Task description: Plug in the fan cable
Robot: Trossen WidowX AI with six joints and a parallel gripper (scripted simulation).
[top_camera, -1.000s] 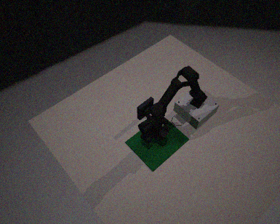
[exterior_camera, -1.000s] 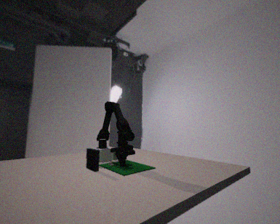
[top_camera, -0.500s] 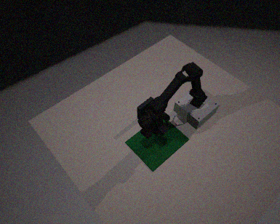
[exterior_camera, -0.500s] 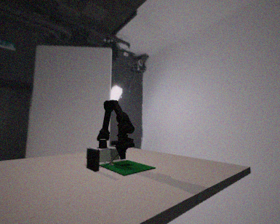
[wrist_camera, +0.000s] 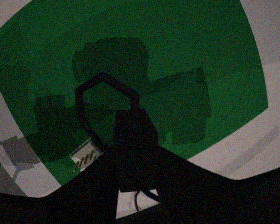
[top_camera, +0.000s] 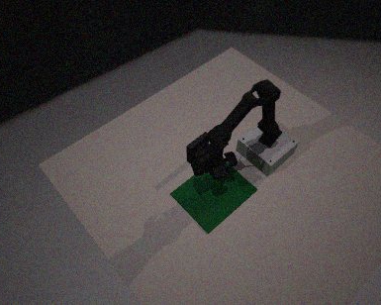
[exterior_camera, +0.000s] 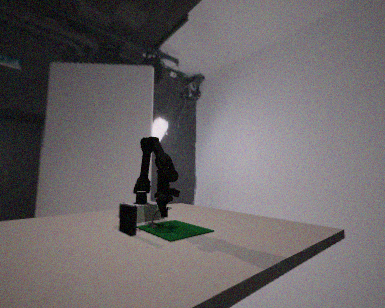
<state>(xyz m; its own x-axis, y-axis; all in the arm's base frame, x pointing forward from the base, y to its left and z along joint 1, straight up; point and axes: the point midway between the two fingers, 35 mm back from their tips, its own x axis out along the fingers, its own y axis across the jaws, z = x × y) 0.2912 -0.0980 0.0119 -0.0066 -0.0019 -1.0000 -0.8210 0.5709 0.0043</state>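
Now: gripper tip 60 mm past the four-pin fan header and 70 mm above it. From my gripper tip the other things lie so: fan plug: 10 mm to the left, 10 mm above; then green board: 40 mm ahead, 40 mm to the left, 80 mm below; then black fan: 70 mm behind, 130 mm to the right, 10 mm below.
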